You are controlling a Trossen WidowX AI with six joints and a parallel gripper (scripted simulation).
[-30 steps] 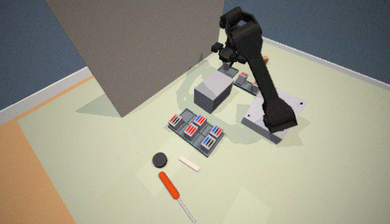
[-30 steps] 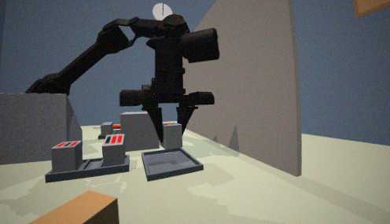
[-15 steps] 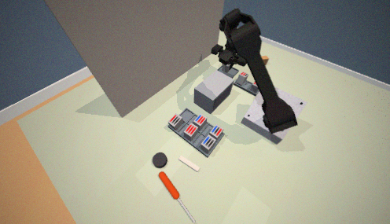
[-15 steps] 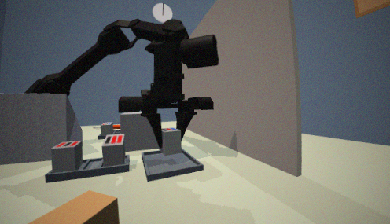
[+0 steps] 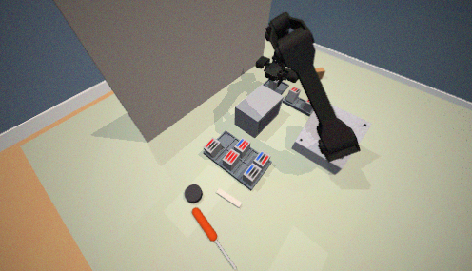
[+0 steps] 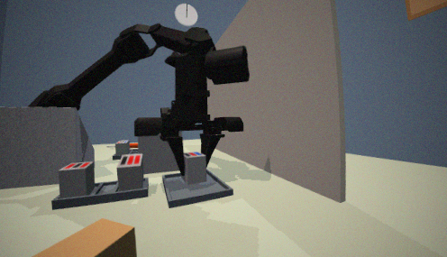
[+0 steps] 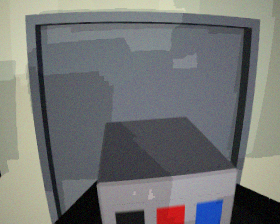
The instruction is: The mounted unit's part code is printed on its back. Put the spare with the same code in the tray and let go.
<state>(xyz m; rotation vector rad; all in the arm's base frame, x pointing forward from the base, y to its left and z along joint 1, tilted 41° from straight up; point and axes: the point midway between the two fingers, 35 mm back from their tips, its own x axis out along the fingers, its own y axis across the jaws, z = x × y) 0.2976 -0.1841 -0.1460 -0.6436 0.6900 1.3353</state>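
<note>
The spare block lies 2 cm above my gripper tip. Round my gripper tip: shallow tray: 2 cm below; rack: 14 cm behind, 4 cm to the left, 2 cm below; mounted unit: 21 cm to the left, 3 cm above, 2 cm behind.
</note>
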